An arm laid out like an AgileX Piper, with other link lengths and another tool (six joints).
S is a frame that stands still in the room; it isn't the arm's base.
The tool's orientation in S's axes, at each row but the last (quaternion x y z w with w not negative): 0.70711 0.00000 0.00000 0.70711; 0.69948 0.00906 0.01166 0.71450; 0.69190 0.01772 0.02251 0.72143; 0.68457 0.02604 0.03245 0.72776; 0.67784 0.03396 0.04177 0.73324; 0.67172 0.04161 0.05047 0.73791; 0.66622 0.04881 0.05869 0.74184; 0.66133 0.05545 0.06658 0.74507; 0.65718 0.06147 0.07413 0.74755; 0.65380 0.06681 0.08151 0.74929; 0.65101 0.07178 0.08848 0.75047; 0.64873 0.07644 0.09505 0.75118; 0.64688 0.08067 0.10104 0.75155
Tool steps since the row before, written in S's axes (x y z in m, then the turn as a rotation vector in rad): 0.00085 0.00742 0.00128 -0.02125 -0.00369 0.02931; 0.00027 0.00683 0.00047 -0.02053 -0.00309 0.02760; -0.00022 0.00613 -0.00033 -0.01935 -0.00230 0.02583; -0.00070 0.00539 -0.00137 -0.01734 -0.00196 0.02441; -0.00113 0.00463 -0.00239 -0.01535 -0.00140 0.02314; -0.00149 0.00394 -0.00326 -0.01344 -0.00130 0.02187; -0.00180 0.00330 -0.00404 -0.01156 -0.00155 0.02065; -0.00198 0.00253 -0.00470 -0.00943 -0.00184 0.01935; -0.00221 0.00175 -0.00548 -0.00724 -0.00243 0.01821; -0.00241 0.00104 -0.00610 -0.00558 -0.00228 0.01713; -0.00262 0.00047 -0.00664 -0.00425 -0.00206 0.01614; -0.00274 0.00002 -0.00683 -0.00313 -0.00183 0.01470; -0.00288 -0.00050 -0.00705 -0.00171 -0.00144 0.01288
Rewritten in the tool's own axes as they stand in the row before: 0.00085 0.00128 -0.00742 -0.02125 0.02931 0.00369; 0.00047 0.00061 -0.00681 -0.02052 0.02761 0.00307; 0.00013 -0.00007 -0.00614 -0.01931 0.02587 0.00228; -0.00026 -0.00103 -0.00550 -0.01728 0.02445 0.00202; -0.00064 -0.00201 -0.00490 -0.01525 0.02319 0.00158; -0.00098 -0.00285 -0.00439 -0.01335 0.02190 0.00161; -0.00130 -0.00363 -0.00395 -0.01154 0.02062 0.00200; -0.00154 -0.00432 -0.00337 -0.00950 0.01924 0.00250; -0.00186 -0.00515 -0.00283 -0.00747 0.01797 0.00334; -0.00218 -0.00582 -0.00234 -0.00582 0.01686 0.00339; -0.00250 -0.00641 -0.00198 -0.00449 0.01586 0.00333; -0.00271 -0.00663 -0.00167 -0.00335 0.01442 0.00317; -0.00298 -0.00690 -0.00131 -0.00190 0.01261 0.00288
